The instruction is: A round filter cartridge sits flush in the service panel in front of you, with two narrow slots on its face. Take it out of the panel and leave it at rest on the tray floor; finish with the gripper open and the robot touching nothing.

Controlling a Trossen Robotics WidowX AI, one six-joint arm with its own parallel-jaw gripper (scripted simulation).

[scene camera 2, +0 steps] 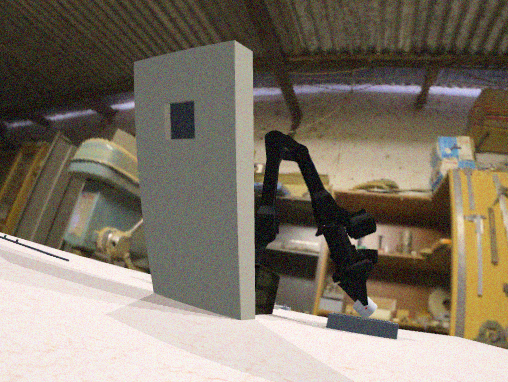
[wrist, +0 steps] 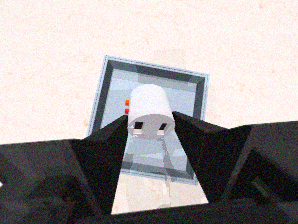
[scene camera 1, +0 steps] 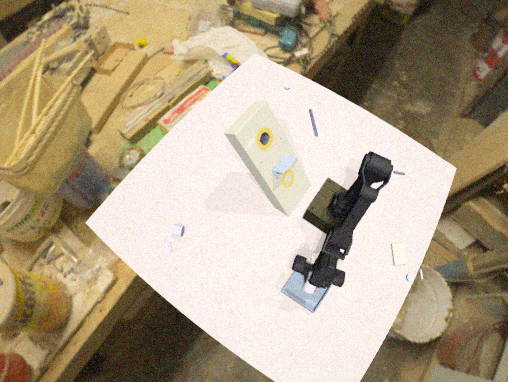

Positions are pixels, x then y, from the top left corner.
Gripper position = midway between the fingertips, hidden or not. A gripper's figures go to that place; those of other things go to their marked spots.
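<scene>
There's a service panel [scene camera 2: 193, 108] that's 40 cm from the lens, and the gripper [scene camera 2: 363, 305] is 71 cm from the lens.
</scene>
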